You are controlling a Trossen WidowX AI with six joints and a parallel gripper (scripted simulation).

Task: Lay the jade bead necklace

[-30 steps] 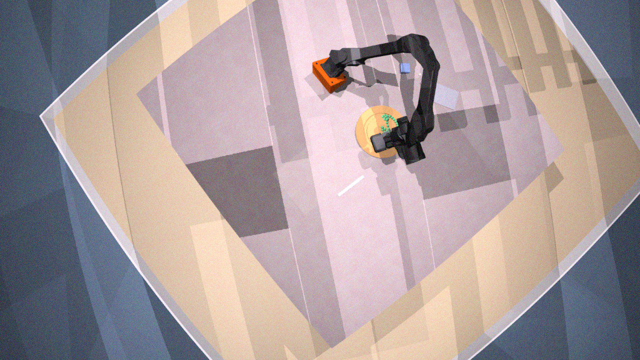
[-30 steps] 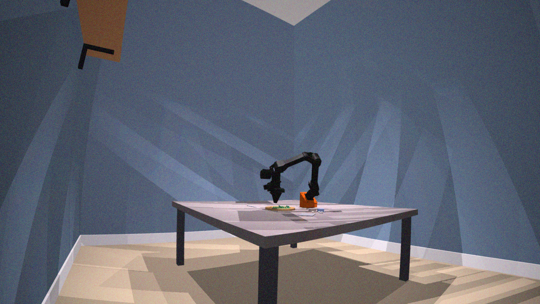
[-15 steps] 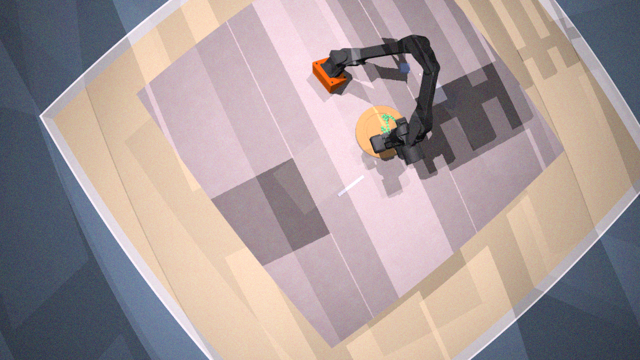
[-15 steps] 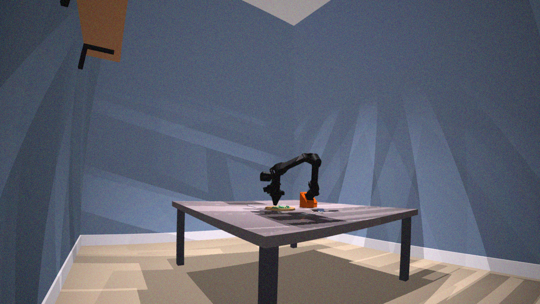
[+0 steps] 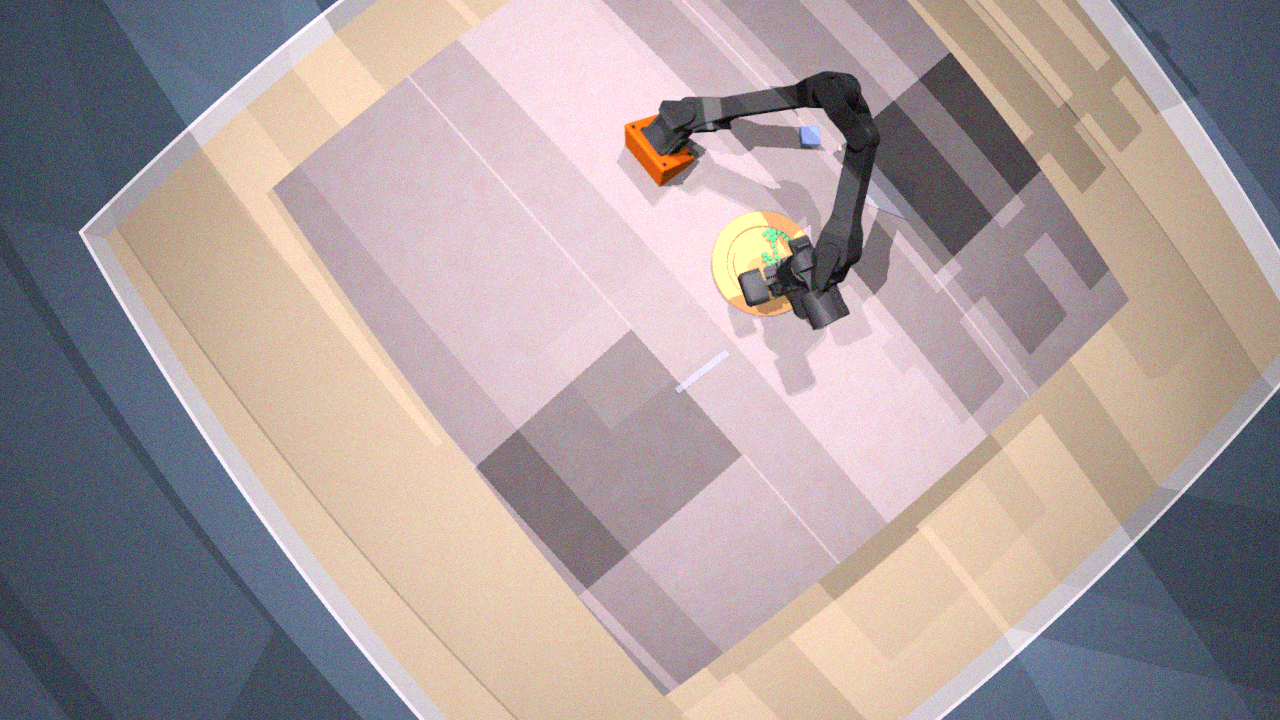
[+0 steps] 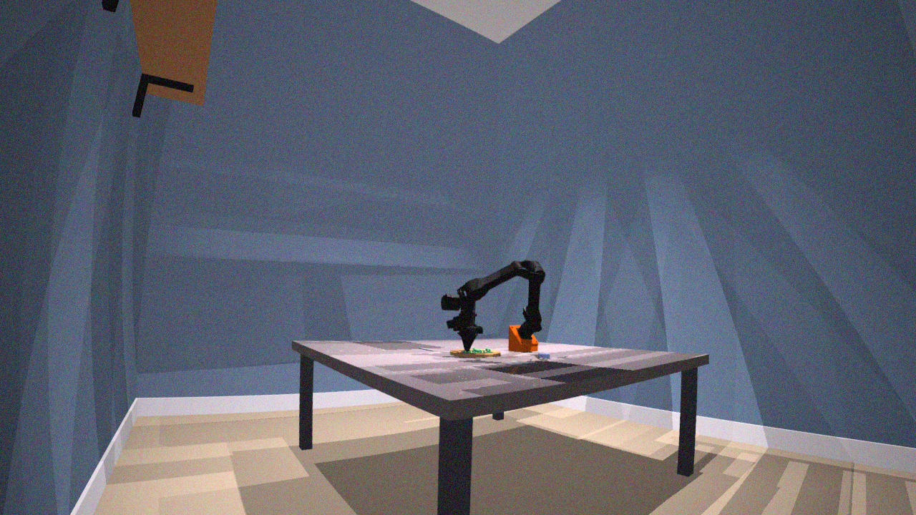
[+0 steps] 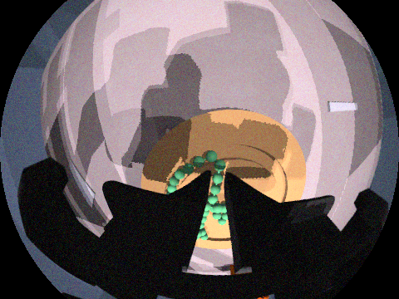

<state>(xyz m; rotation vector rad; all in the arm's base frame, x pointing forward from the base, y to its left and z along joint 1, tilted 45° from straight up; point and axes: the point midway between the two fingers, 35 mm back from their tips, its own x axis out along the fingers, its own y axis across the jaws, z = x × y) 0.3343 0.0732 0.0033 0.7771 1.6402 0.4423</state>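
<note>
Now: the round tan bead board 50 mm behind my gripper tip, 10 mm to the right of it and 10 mm below it. Also, from my gripper tip: white strip: 60 mm ahead, 220 mm to the right, 10 mm below; pale square sheet: 20 mm behind, 290 mm to the left, 10 mm below; blue cube: 200 mm behind, 220 mm to the left, 10 mm below.
</note>
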